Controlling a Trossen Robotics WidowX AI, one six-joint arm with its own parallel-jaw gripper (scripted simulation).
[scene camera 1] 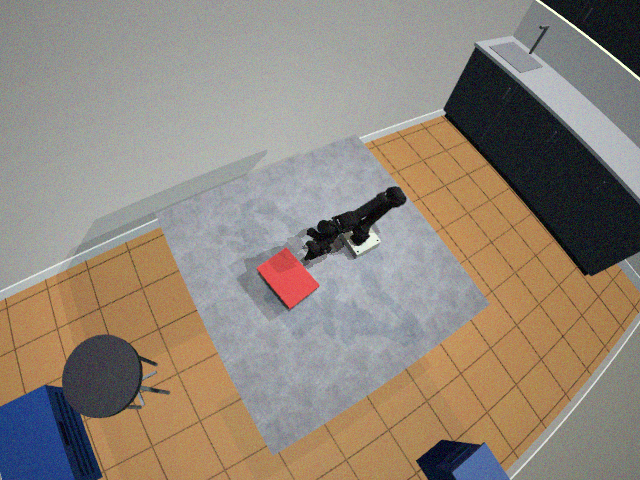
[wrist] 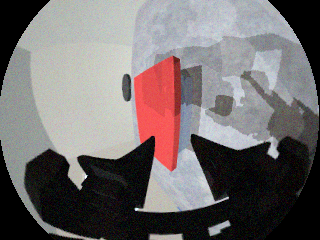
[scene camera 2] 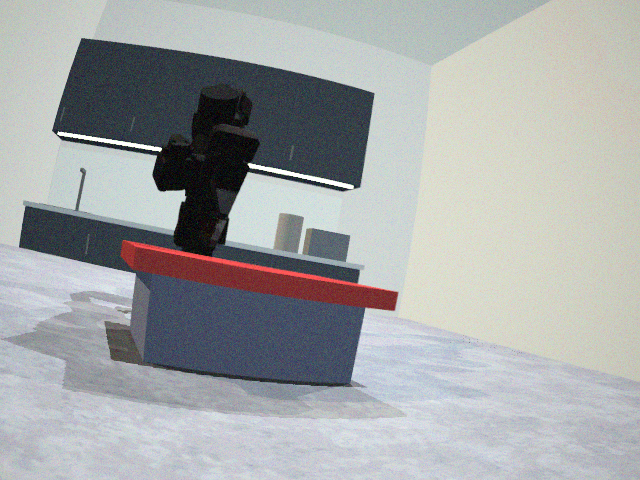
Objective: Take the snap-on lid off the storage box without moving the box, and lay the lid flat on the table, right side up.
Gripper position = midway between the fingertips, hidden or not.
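There is a blue-grey storage box (scene camera 2: pixel 175 322), and the wrist view gives me the box (wrist: pixel 186 84) as well. I also see a red lid (scene camera 2: pixel 152 259), which appears in scene camera 1 (scene camera 1: pixel 285 275) and in the wrist view (wrist: pixel 157 91). My own gripper (scene camera 2: pixel 217 232) is visible to me too, and the wrist view has the gripper (wrist: pixel 173 138) as well.
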